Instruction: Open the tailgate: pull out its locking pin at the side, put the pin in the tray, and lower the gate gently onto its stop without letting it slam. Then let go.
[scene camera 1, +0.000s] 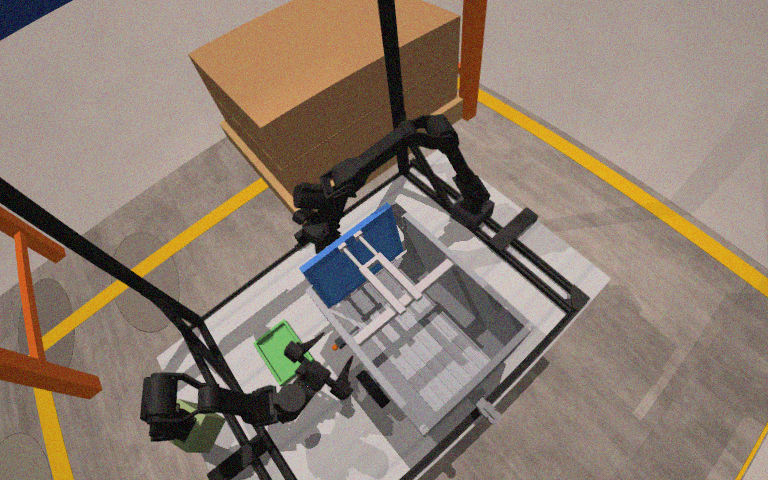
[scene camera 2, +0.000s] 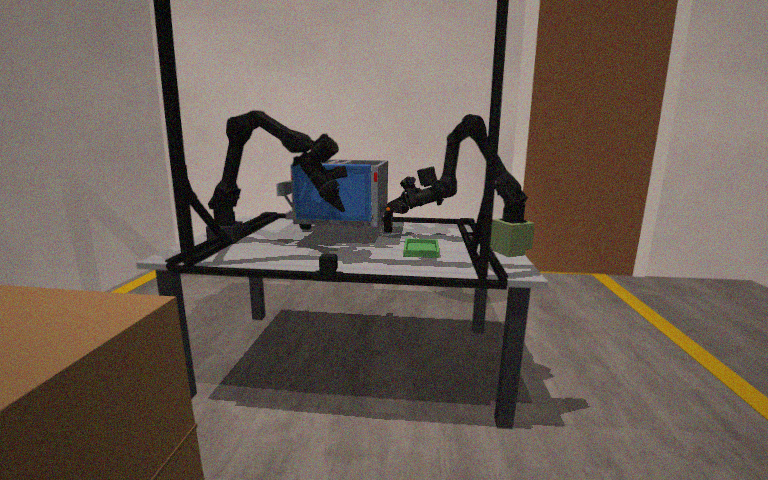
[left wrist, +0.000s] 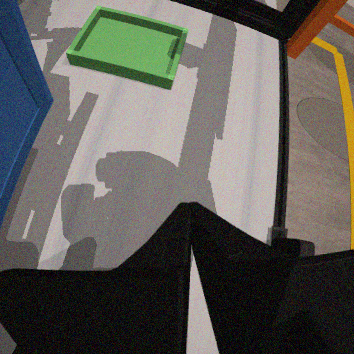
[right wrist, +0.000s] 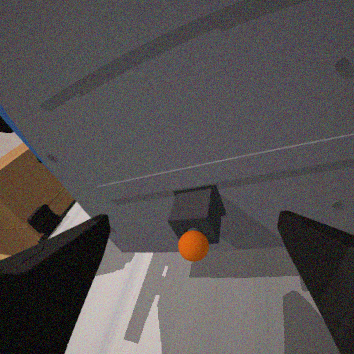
My left gripper (scene camera 1: 317, 253) is shut, with nothing in its grasp. Also in view: an orange locking pin (right wrist: 193, 245). My right gripper (scene camera 1: 338, 344) is open, with nothing in its grasp. Further things: a blue tailgate (scene camera 1: 333, 274) and a grey truck bed (scene camera 1: 431, 331).
My left gripper is seen too in scene camera 2 (scene camera 2: 344, 211) and in the left wrist view (left wrist: 187, 210). My right gripper also shows in scene camera 2 (scene camera 2: 385, 207) and in the right wrist view (right wrist: 194, 221). The blue tailgate shows as well in scene camera 2 (scene camera 2: 355, 190) and in the left wrist view (left wrist: 33, 99). The left wrist view misses the orange locking pin: it is out of frame.
